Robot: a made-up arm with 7 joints.
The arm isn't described. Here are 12 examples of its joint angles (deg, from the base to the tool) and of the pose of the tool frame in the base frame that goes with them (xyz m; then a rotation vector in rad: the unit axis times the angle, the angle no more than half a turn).
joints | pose
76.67 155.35 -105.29 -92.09 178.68 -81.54 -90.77 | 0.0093 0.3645 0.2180 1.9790 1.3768 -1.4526
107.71 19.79 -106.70 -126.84 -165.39 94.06 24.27 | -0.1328 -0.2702 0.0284 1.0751 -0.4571 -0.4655
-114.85 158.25 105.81 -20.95 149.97 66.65 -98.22 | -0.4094 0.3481 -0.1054 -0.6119 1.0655 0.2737
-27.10 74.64 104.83 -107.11 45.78 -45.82 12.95 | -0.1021 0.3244 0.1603 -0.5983 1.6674 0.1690
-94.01 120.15 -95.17 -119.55 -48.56 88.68 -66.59 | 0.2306 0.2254 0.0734 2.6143 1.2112 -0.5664
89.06 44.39 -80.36 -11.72 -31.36 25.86 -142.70 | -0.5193 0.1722 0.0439 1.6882 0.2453 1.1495
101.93 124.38 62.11 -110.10 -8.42 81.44 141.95 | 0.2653 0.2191 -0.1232 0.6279 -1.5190 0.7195
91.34 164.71 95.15 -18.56 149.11 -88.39 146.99 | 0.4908 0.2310 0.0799 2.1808 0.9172 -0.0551
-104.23 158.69 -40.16 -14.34 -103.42 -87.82 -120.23 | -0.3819 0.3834 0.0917 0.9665 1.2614 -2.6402
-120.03 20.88 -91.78 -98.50 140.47 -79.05 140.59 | 0.2543 -0.3134 0.0313 -2.3134 1.1750 0.8299
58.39 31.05 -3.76 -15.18 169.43 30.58 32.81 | -0.4194 0.2100 -0.2850 -0.2867 0.5323 -2.8091
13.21 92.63 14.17 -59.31 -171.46 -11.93 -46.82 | 0.2042 0.4613 0.0310 -0.0631 -1.7613 1.2820
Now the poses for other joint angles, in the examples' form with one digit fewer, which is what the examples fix.
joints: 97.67 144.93 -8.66 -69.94 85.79 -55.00 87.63
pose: 0.165 0.431 -0.143 -0.195 -0.592 0.544
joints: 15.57 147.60 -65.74 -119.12 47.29 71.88 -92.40
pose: 0.086 0.321 0.007 -0.227 1.915 -1.743
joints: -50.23 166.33 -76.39 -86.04 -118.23 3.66 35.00
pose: -0.057 0.347 0.269 1.586 1.647 -1.866
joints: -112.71 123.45 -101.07 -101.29 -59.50 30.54 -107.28
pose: 0.216 0.300 0.142 -1.628 -1.830 0.825
